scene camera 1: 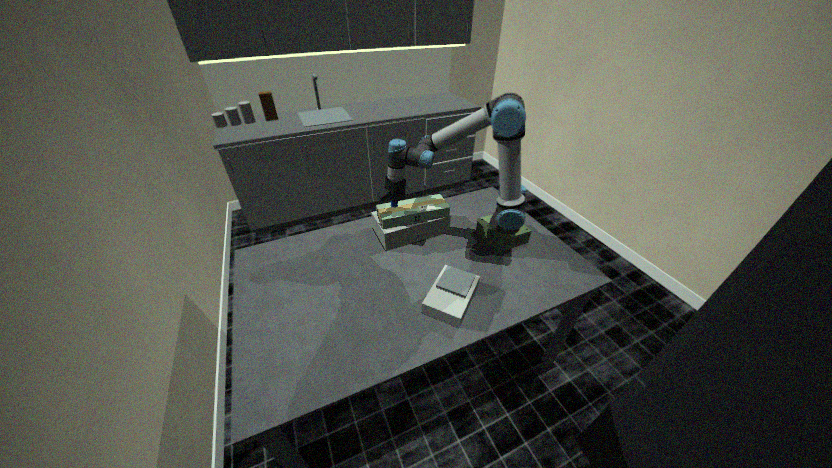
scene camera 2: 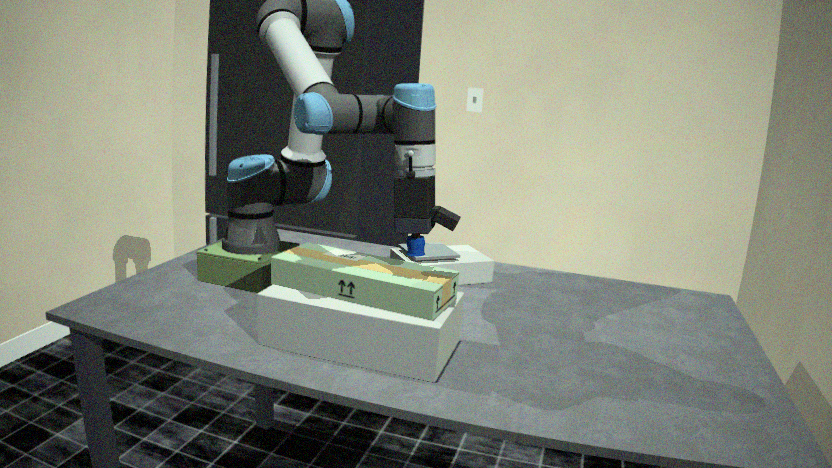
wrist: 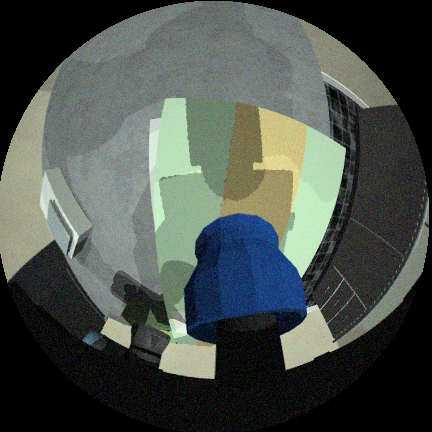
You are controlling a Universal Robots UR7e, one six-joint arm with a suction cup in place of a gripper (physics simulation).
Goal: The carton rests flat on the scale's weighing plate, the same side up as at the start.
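Frame: origin at the arm's base, x left, y back, z up, level; centimetres.
Where they show: hand at its tool point: (scene camera 1: 394,205) (scene camera 2: 415,253) (wrist: 237,252); arm's base at its link origin: (scene camera 2: 250,246) (wrist: 150,331).
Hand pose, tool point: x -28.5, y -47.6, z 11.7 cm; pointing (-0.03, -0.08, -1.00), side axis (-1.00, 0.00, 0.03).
Note:
Things, the pixels of their top centre, and the offset from my tool point. Level surfaces: height alone.
- long pale-green carton at its top centre: (wrist: 226,307) (scene camera 2: 363,264) (scene camera 1: 412,205) dz -3.4, dx +0.5, dy +10.1 cm
- white block at its top centre: (scene camera 2: 363,293) (scene camera 1: 410,214) dz -9.0, dx -0.9, dy +9.7 cm
- white scale at its top centre: (scene camera 2: 442,248) (wrist: 50,219) (scene camera 1: 452,286) dz -11.9, dx +48.0, dy +0.6 cm
- grey table at its surface level: dz -19.6 cm
The long pale-green carton (scene camera 1: 414,220) (scene camera 2: 384,292) (wrist: 187,200) with orange tape lies flat on a white block (scene camera 1: 410,235) (scene camera 2: 349,334). Its arrow marks point up in scene camera 2. My suction cup (scene camera 1: 394,204) (scene camera 2: 415,250) (wrist: 239,240) is blue and points down, close above the carton's top near one end, and holds nothing. A thin gap seems to show below it. The white scale (scene camera 1: 443,308) (scene camera 2: 478,266) (wrist: 75,197) stands apart on the table. Its grey weighing plate (scene camera 1: 456,280) (scene camera 2: 439,252) (wrist: 58,226) bears nothing. The cup hides part of the carton in the wrist view.
The arm's base stands on a green block (scene camera 1: 520,237) (scene camera 2: 226,272) on the grey table (scene camera 1: 279,349) (scene camera 2: 552,349), near the carton's other end. A kitchen counter (scene camera 1: 384,110) with a sink stands behind the table. Walls and a dark tall cabinet (scene camera 2: 372,192) surround it.

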